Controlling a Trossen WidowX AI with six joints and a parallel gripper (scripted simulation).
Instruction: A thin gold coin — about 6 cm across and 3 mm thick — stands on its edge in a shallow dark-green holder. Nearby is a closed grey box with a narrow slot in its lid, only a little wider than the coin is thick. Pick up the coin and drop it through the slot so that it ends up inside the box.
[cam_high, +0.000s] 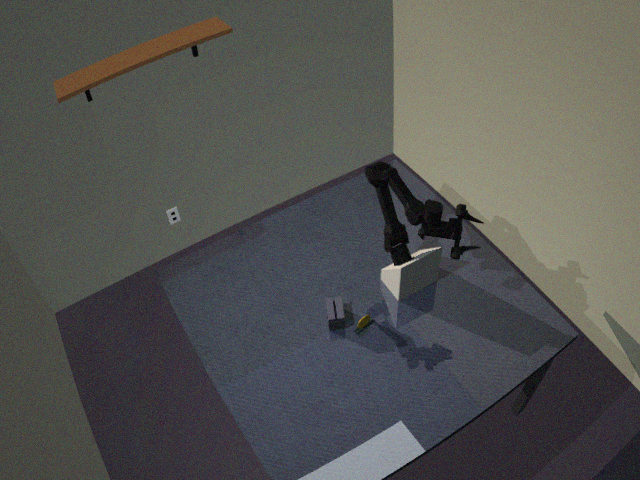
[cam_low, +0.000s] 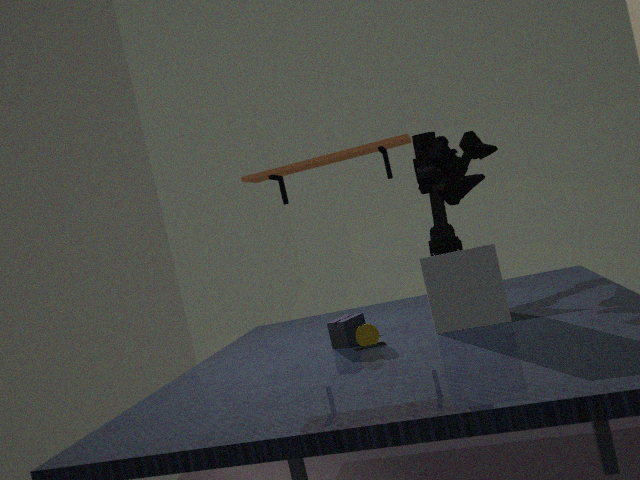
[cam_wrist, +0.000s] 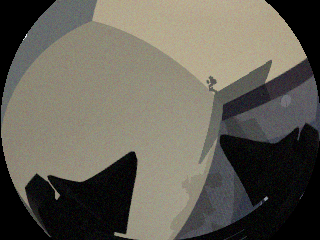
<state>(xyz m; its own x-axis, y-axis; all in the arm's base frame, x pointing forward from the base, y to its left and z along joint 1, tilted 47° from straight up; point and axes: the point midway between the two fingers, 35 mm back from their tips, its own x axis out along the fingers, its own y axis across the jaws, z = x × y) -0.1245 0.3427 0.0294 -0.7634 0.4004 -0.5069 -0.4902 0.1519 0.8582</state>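
Right now the gold coin is 40 cm ahead of my gripper tip, 14 cm to the right of it and 37 cm below it.
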